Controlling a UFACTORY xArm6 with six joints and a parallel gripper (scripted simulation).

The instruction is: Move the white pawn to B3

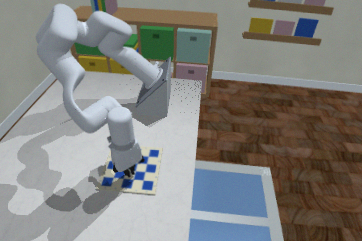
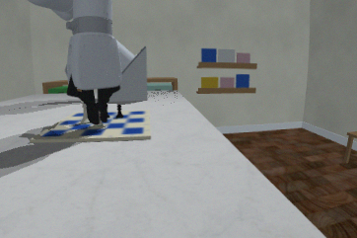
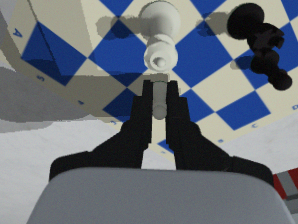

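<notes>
Now: hand 10 mm above the white pawn. The rest, counted from my hand: blue-and-cream chessboard (40 mm behind, 10 mm to the right, 30 mm below).
</notes>
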